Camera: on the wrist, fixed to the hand. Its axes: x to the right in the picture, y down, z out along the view.
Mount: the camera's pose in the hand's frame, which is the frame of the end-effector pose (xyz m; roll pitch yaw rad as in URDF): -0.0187 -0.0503 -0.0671 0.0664 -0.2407 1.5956
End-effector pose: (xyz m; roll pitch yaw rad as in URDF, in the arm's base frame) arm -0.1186 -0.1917 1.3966 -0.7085 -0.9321 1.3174
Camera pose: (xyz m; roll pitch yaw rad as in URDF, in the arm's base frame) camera -0.0385 -0.2089 1.3707 -0.9093 0.2922 2.5168
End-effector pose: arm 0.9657 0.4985 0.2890 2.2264 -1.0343 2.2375
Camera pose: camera 0.9063 0.4384 0.2735 -1.9300 -0.3030 0.0540
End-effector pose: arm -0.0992 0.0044 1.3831 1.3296 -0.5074 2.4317
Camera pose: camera -0.1453 -0.0260 1.3173 -1.4977 -1.0393 -0.7107
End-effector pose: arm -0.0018 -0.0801 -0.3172 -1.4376 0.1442 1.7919
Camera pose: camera 0.0724 -0.0764 -0.2740 0.5024 1.1617 -2.5132
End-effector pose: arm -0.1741 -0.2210 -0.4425 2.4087 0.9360 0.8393
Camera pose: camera -0.2340 -0.1646 -0.4178 2.2228 -0.3042 -0.3377
